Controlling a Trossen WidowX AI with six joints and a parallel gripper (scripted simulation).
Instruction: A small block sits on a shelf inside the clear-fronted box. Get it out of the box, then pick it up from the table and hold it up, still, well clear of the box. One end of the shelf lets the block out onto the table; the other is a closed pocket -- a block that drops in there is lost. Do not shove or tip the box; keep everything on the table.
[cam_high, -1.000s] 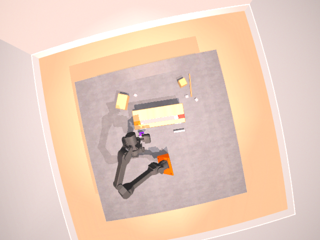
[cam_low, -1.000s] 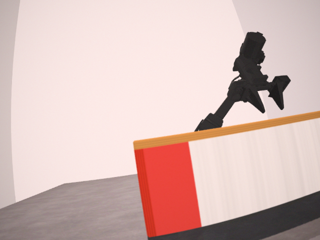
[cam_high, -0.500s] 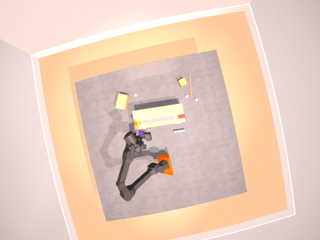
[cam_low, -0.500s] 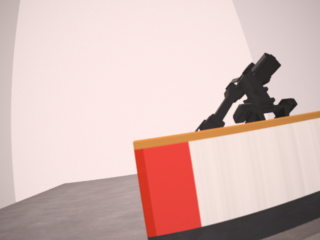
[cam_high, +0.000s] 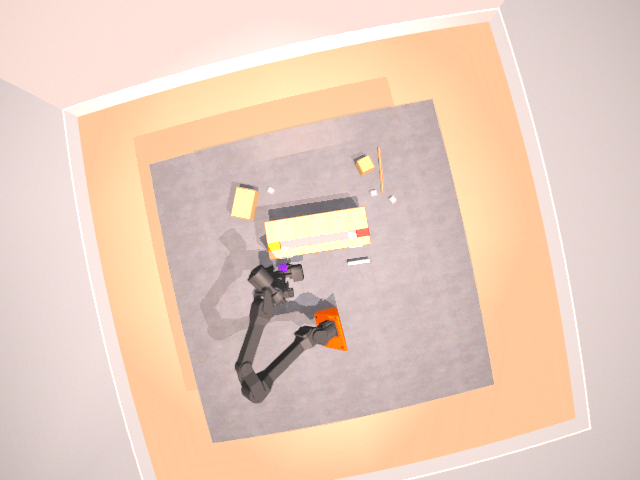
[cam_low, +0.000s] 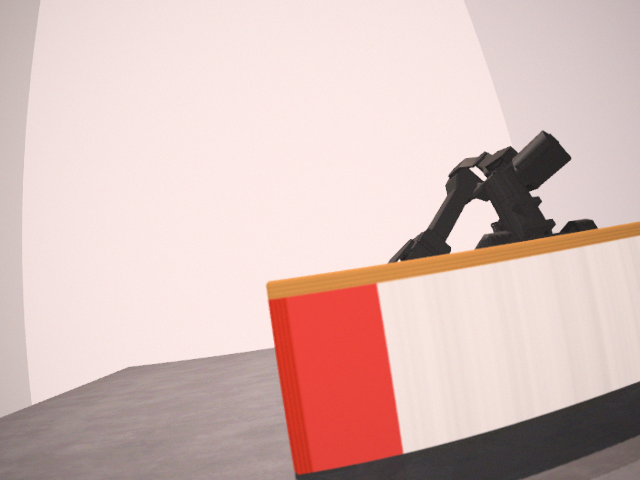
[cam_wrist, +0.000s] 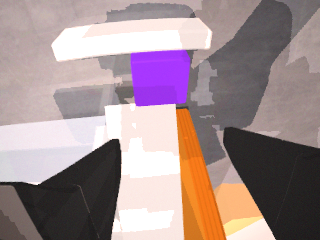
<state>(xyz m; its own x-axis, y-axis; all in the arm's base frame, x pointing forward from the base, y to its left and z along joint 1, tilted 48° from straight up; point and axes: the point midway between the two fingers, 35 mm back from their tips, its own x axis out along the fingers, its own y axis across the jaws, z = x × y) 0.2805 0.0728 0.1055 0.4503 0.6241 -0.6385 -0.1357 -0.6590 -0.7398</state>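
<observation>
The purple block is 4 cm below my gripper tip and 2 cm behind it. The rest, counted from my gripper tip: thin orange stick (52 cm to the right, 26 cm ahead, 6 cm below); then clear-fronted box (18 cm to the right, 4 cm ahead).
</observation>
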